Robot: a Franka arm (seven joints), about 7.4 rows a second.
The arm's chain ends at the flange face. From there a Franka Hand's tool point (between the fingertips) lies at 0.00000 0.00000 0.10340 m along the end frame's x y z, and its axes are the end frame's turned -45 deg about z.
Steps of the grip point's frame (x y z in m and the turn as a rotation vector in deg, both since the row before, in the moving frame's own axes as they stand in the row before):
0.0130, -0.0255, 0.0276, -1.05, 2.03, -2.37
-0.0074, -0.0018, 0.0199, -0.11, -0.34, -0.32
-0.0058, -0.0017, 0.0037, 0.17, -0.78, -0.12
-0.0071, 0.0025, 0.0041, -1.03, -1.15, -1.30
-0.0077, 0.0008, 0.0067, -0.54, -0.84, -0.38
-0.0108, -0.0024, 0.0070, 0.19, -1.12, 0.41
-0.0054, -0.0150, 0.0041, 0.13, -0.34, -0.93
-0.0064, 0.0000, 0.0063, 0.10, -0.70, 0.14
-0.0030, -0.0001, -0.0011, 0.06, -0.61, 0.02
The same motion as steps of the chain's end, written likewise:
-0.0127, -0.0259, 0.0277, 0.69, 2.18, -2.37
-0.0062, 0.0034, 0.0199, -0.32, -0.16, -0.32
-0.0041, 0.0021, 0.0037, -0.43, -0.67, -0.12
-0.0031, 0.0040, 0.0041, -1.54, -0.08, -1.30
-0.0045, 0.0042, 0.0067, -0.98, -0.21, -0.38
-0.0077, 0.0048, 0.0070, -0.66, -0.93, 0.41
-0.0138, -0.0071, 0.0041, -0.15, -0.33, -0.93
-0.0035, 0.0038, 0.0063, -0.42, -0.57, 0.14
-0.0013, 0.0013, -0.0011, -0.39, -0.47, 0.02

